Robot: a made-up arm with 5 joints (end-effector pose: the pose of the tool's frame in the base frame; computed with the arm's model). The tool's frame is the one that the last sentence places.
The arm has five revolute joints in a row. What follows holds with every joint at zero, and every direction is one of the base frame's. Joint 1 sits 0.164 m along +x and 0.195 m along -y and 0.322 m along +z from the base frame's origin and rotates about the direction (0.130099, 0.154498, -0.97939), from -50.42 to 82.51 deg. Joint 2 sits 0.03 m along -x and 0.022 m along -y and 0.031 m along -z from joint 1 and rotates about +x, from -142.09 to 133.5 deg. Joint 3 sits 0.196 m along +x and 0.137 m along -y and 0.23 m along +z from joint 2 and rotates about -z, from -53.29 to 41.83 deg. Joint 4 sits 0.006 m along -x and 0.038 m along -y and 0.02 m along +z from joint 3 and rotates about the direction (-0.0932, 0.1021, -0.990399), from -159.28 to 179.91 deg. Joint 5 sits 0.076 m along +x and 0.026 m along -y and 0.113 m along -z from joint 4 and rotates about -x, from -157.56 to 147.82 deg. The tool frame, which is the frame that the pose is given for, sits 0.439 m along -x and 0.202 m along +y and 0.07 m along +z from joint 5; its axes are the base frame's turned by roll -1.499, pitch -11.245 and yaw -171.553 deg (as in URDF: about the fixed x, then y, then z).
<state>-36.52 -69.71 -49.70 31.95 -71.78</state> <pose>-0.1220 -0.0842 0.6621 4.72 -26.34 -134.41</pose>
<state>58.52 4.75 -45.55 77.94 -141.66</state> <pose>-0.1308 -0.1487 0.5668 -132.83 -0.90 92.88</pose>
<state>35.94 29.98 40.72 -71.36 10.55</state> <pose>-0.1786 -0.2338 0.3233 -21.49 10.18 177.46</pose>
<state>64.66 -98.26 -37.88 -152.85 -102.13</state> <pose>0.5934 -0.5346 0.1260 158.31 29.67 -91.13</pose>
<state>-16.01 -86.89 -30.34 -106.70 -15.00</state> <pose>0.4295 0.0274 0.8321 -98.75 -34.71 11.42</pose>
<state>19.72 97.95 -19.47 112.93 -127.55</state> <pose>0.0513 -0.5149 0.4364 -124.53 -85.69 80.36</pose>
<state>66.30 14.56 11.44 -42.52 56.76</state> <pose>-0.1364 -0.0746 0.2600 33.71 -11.77 142.93</pose>
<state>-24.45 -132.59 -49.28 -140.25 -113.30</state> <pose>0.6166 0.1084 0.1130 118.35 -7.74 -6.26</pose>
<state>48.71 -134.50 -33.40 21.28 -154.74</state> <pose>0.4281 0.1660 0.5488 -23.31 -24.68 135.04</pose>
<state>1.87 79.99 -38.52 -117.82 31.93</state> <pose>0.5625 -0.3068 -0.1583 114.08 23.29 -7.13</pose>
